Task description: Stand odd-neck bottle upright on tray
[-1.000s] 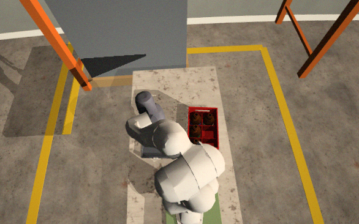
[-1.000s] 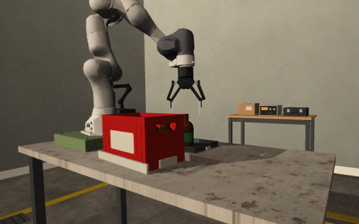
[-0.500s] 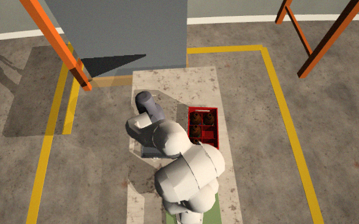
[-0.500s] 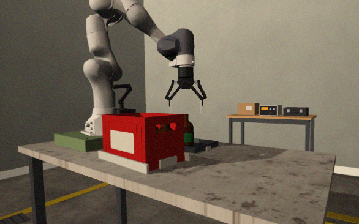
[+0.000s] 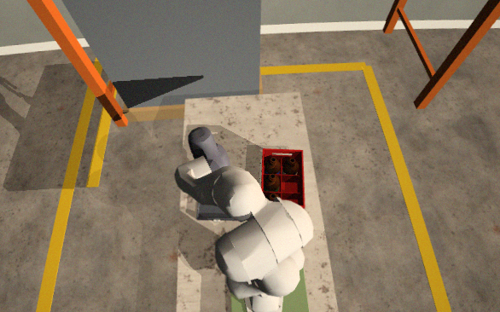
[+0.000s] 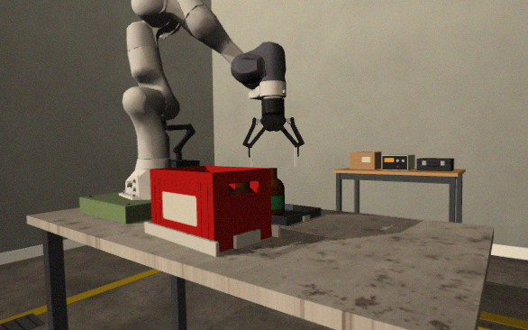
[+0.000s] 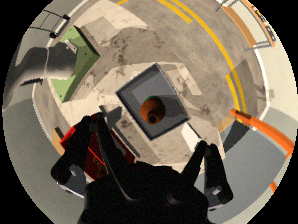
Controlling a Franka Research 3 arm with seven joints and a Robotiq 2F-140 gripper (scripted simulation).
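Right now the brown bottle is 9 cm below my hand. From my hand the other things lie so: dark tray 16 cm below; then red crate 1 cm ahead, 30 cm to the right, 9 cm below.
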